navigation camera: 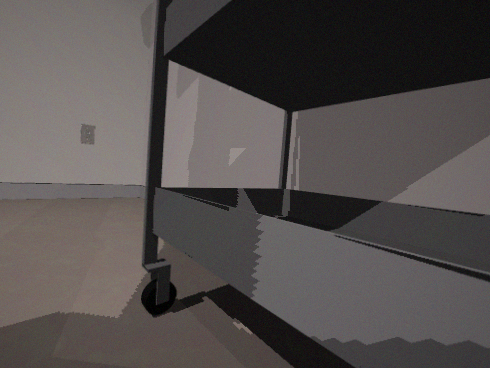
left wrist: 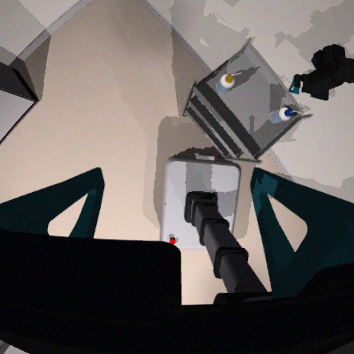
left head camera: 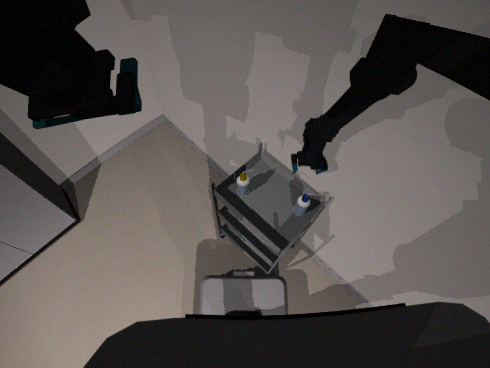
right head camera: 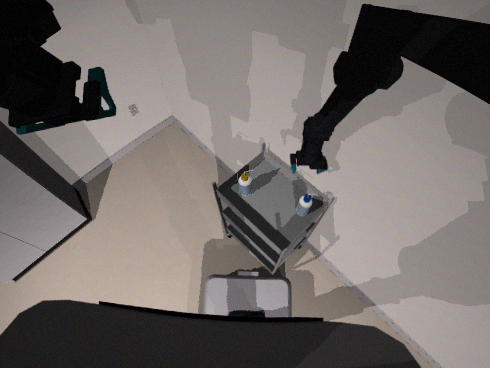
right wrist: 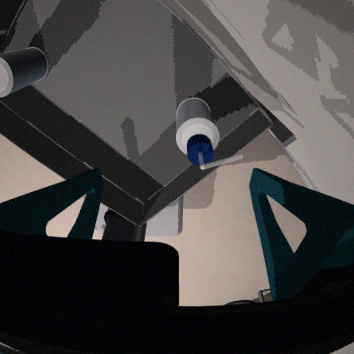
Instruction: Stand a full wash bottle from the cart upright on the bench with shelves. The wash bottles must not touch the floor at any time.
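Frame: origin at the left arm's base, x ahead, y left, z up, level; metres.
Seen in the pictures: left gripper, fingertip midpoint: [left wrist: 176, 175] [left head camera: 109, 111] [right head camera: 88, 116]; right gripper, fingertip midpoint: [left wrist: 299, 92] [left head camera: 305, 172] [right head camera: 305, 172] [right wrist: 175, 175].
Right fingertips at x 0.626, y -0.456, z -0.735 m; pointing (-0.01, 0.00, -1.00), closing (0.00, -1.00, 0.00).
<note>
A point is followed by its place in that frame.
A wash bottle with a blue cap [left head camera: 302, 206] {x 0.547, y -0.474, z -0.891 m} [right head camera: 304, 205] {x 0.552, y -0.475, z -0.886 m} [left wrist: 279, 116] {x 0.558, y -0.462, z -0.899 m} [right wrist: 195, 120] {x 0.601, y -0.480, z -0.889 m} and one with a yellow cap [left head camera: 242, 187] {x 0.649, y -0.203, z -0.906 m} [right head camera: 244, 186] {x 0.651, y -0.205, z -0.900 m} [left wrist: 224, 85] {x 0.654, y -0.195, z -0.889 m} stand upright on the cart's top tray. Part of the yellow-capped one's body [right wrist: 25, 70] {x 0.676, y -0.235, z -0.924 m} shows in the right wrist view. I cannot judge their fill. The grey cart [left head camera: 250, 215] {x 0.546, y -0.244, z -0.993 m} [navigation camera: 210, 235] {x 0.541, y -0.178, z -1.490 m} stands beyond my base. My right gripper [left head camera: 308, 171] {x 0.626, y -0.456, z -0.735 m} [right head camera: 307, 170] {x 0.626, y -0.456, z -0.735 m} [right wrist: 175, 175] {x 0.626, y -0.456, z -0.735 m} is open and empty near the cart's right corner, beside the blue-capped bottle. My left gripper [left head camera: 89, 117] [right head camera: 67, 123] [left wrist: 176, 175] {x 0.337, y 0.003, z -0.141 m} is open and empty, far left of the cart.
A pale-topped unit with dark sides [left head camera: 30, 215] {x 0.562, y 1.242, z -1.205 m} [right head camera: 40, 220] {x 0.522, y 1.283, z -1.236 m} stands at the left edge; I cannot tell if it is the bench with shelves. My base [left head camera: 210, 295] {x 0.196, y -0.030, z -1.396 m} [left wrist: 175, 200] {x 0.033, y -0.054, z -1.396 m} is close to the cart. Walls run behind the cart. A cart caster [navigation camera: 159, 297] {x 0.642, y -0.087, z -1.625 m} shows low down.
</note>
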